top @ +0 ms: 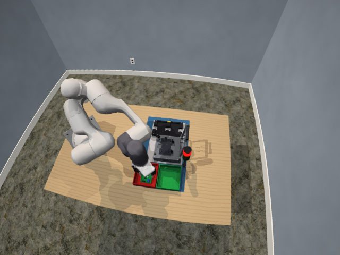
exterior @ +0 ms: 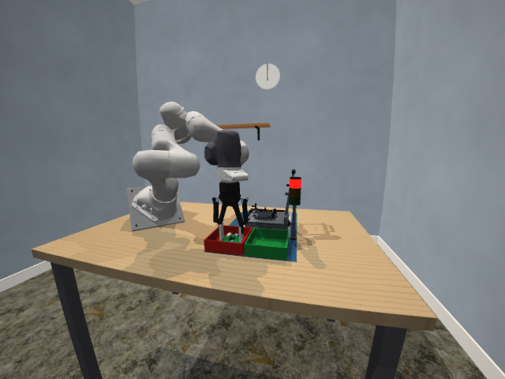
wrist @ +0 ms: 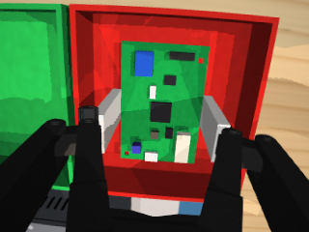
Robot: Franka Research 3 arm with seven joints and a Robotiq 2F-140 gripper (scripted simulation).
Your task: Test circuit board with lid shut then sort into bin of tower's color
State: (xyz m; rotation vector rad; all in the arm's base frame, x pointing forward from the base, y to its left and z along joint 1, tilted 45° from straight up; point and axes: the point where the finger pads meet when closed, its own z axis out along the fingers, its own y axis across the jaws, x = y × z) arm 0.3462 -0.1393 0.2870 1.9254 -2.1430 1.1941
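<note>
Now: hand 30 mm above the red bin. Round my hand: tester plate (160 mm ahead, 170 mm to the left, 30 mm above); green circuit board (20 mm below); green bin (140 mm ahead, 40 mm to the right, 30 mm below).
</note>
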